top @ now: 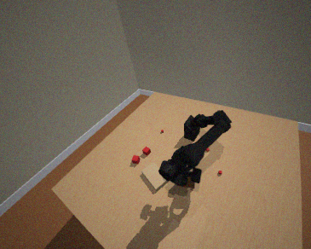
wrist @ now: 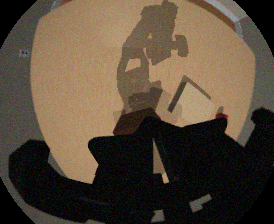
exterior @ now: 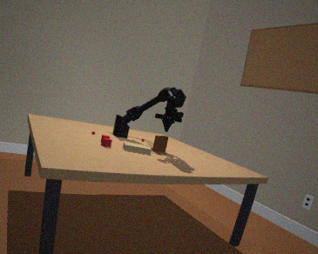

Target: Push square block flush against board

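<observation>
Now: gripper tip 40 mm past the square block, 10 mm to the right of it and 90 mm above it. Also, from my gripper tip: pale board: 20 mm behind, 180 mm to the right, 120 mm below.
</observation>
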